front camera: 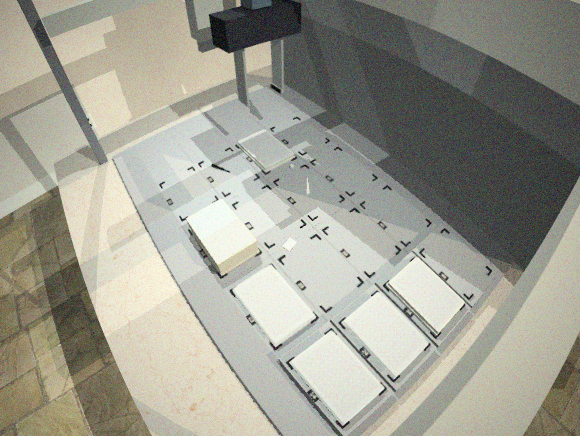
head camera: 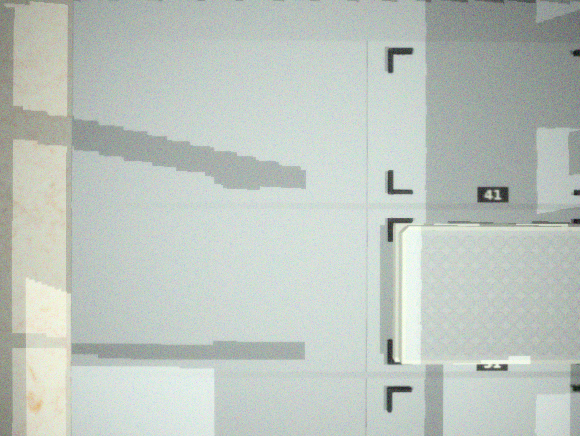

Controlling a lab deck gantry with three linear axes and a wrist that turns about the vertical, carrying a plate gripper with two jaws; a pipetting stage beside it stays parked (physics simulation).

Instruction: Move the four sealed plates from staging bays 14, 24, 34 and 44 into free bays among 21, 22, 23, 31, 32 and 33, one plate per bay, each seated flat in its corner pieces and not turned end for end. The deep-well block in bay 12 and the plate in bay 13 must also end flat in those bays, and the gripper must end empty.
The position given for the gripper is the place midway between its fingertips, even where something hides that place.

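There's a bay 34 (front camera: 451,325) to be seen, and so is the gripper (front camera: 261,96).
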